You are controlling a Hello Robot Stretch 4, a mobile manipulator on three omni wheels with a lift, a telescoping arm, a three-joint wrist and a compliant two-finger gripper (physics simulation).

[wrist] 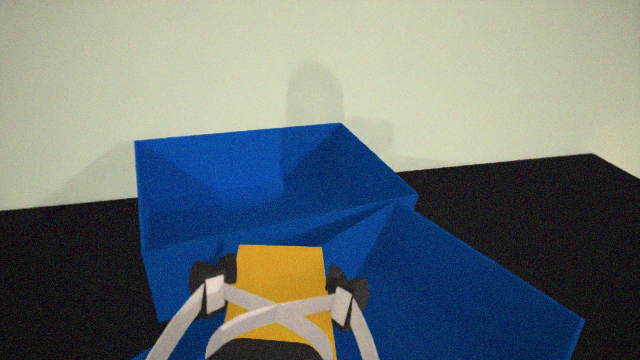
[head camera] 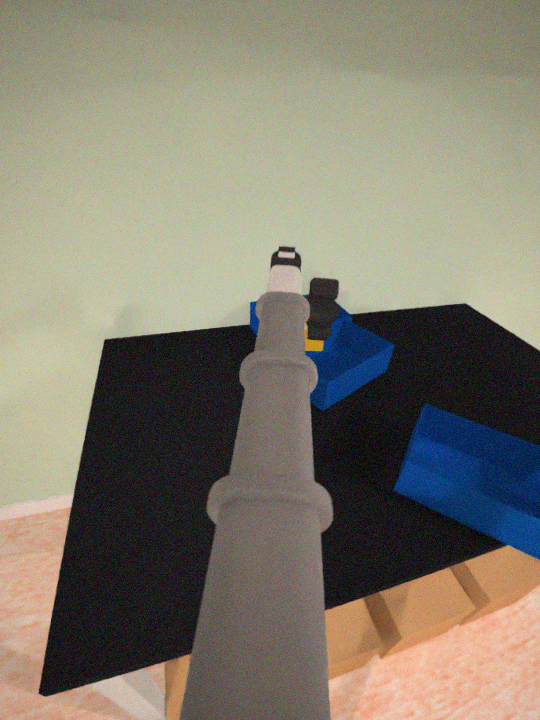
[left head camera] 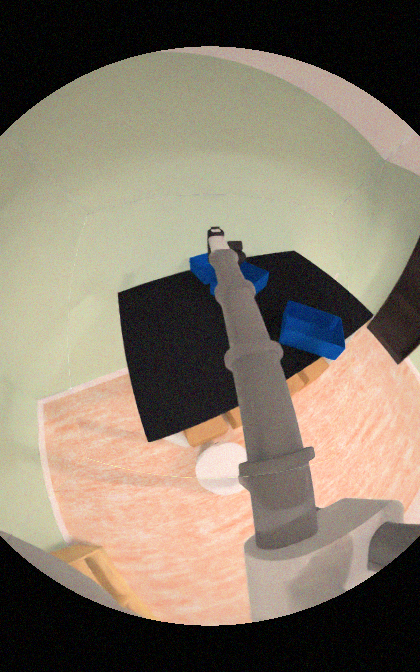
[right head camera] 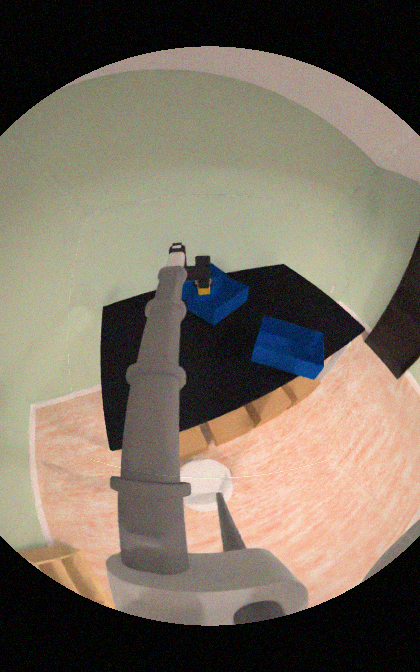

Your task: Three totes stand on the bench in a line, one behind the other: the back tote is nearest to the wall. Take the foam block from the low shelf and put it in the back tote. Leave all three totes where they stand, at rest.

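Places are measured from the robot's base along level axes (x ahead, y left, z up), in metres.
Where they show: gripper, fingertip midpoint: (wrist: 280, 279).
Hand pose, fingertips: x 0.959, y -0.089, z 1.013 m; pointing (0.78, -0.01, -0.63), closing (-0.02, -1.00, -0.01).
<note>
After its pixels a point has its place.
My gripper (wrist: 280, 279) @[x 0.959, y -0.089, z 1.013 m] (right head camera: 203, 285) is shut on the yellow foam block (wrist: 280, 262) @[x 0.957, y -0.088, z 1.034 m] (right head camera: 204, 290) (head camera: 314, 345) @[x 0.883, y -0.098, z 1.014 m], one finger on each side. In the wrist view the block's far end overlaps the near side of the back tote (wrist: 240, 165) @[x 1.230, y -0.010, z 0.931 m] (left head camera: 200, 267); the block appears over the middle tote (wrist: 475, 280) @[x 1.023, y -0.288, z 0.956 m] (head camera: 357, 375) @[x 0.846, y -0.226, z 0.948 m] (right head camera: 222, 305), near where the two totes meet. Its height above them is hard to tell. The middle tote is turned askew, its far corner close to or touching the back tote. The front tote (head camera: 465, 465) @[x 0.606, y -0.458, z 0.890 m] (left head camera: 312, 330) (right head camera: 290, 347) stands apart at the bench's front right. My arm hides part of the back tote.
The black bench (head camera: 156, 436) @[x 0.624, y 0.281, z 0.887 m] (left head camera: 170, 345) reaches the pale green wall (head camera: 174, 174) @[x 1.131, y 0.327, z 1.388 m]. Tan wooden boxes or slats (head camera: 418, 604) @[x 0.527, y -0.533, z 0.243 m] (right head camera: 232, 427) show below its front edge. A white round object (left head camera: 220, 467) is on the floor. A dark brown piece (left head camera: 400, 325) stands right of the bench.
</note>
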